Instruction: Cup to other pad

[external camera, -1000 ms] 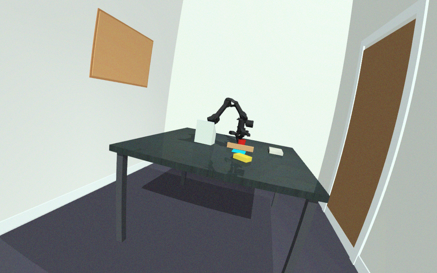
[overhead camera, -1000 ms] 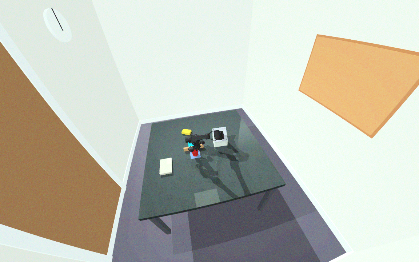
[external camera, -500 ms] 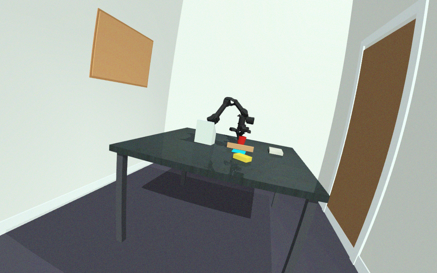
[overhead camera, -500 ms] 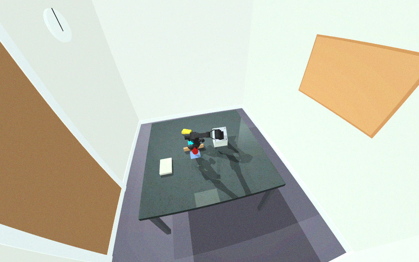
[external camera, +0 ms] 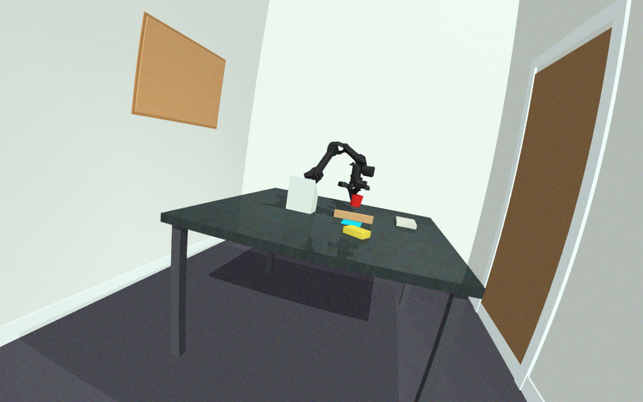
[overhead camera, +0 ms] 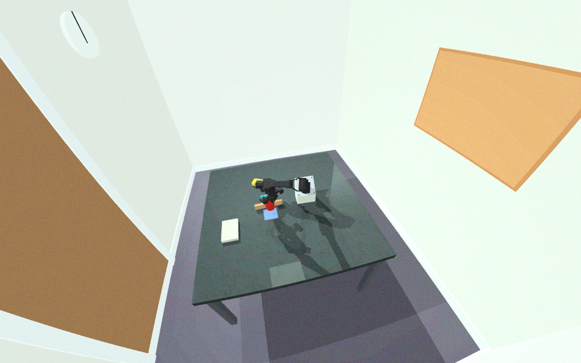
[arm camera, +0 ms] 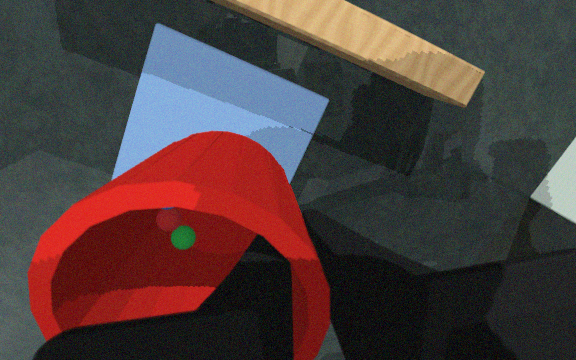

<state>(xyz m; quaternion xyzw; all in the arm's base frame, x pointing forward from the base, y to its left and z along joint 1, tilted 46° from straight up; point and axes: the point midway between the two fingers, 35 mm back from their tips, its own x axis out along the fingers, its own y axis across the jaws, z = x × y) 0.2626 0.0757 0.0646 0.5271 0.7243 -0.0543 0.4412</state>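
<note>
Right now my gripper tip is 4 cm to the right of the green marble, 3 cm short of it and 2 cm above it. The rest, counted from my gripper tip: cyan pad (15 cm to the right, 11 cm below, 5 cm ahead); wooden plank (9 cm below, 7 cm to the right, 4 cm ahead); flat white block (34 cm ahead, 15 cm to the left, 9 cm below).
</note>
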